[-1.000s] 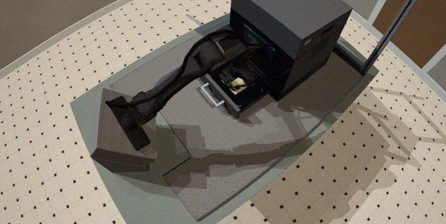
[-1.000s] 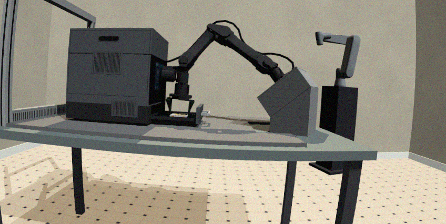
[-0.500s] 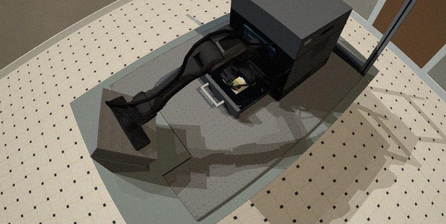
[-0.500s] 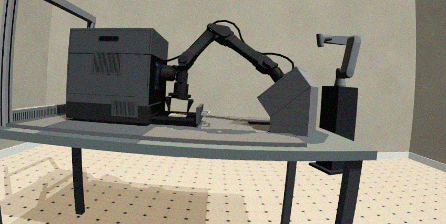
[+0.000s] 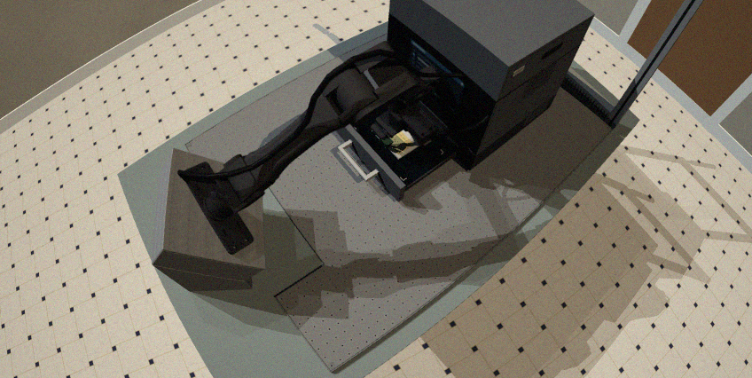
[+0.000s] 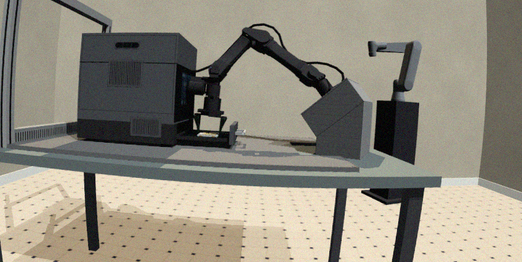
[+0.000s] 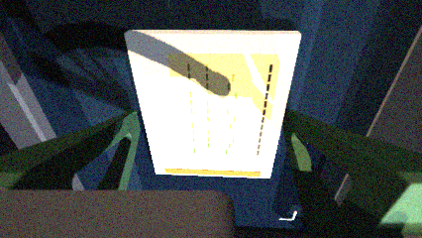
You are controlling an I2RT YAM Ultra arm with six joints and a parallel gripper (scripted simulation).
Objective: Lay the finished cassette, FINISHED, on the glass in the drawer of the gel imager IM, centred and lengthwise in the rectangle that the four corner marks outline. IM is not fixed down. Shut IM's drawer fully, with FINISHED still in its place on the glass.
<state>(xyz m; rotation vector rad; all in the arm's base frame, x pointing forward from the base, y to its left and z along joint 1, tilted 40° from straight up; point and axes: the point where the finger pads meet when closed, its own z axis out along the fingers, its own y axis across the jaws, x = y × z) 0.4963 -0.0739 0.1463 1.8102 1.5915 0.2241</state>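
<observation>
The cassette lies 10 mm below my hand. Also, from my hand: drawer 10 mm ahead.
</observation>
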